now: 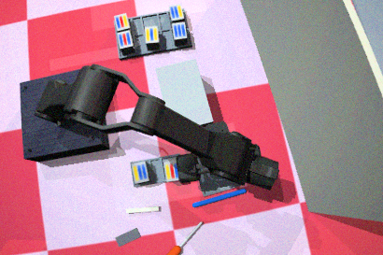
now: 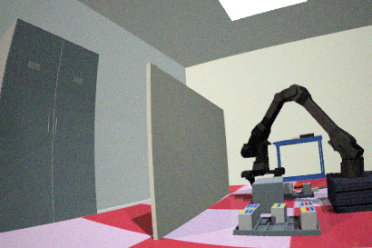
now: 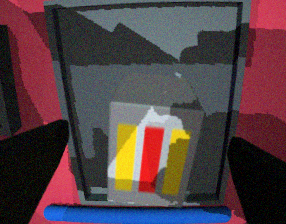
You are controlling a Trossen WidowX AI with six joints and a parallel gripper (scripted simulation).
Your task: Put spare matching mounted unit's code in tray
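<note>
The grey tray lies 2 cm below my gripper tip. Also, from my gripper tip: tall black panel 22 cm ahead, 20 cm above, 16 cm to the left; plain grey box 19 cm to the left, 3 cm behind, 3 cm above; holder 14 cm behind, 4 cm to the left, 2 cm below.
</note>
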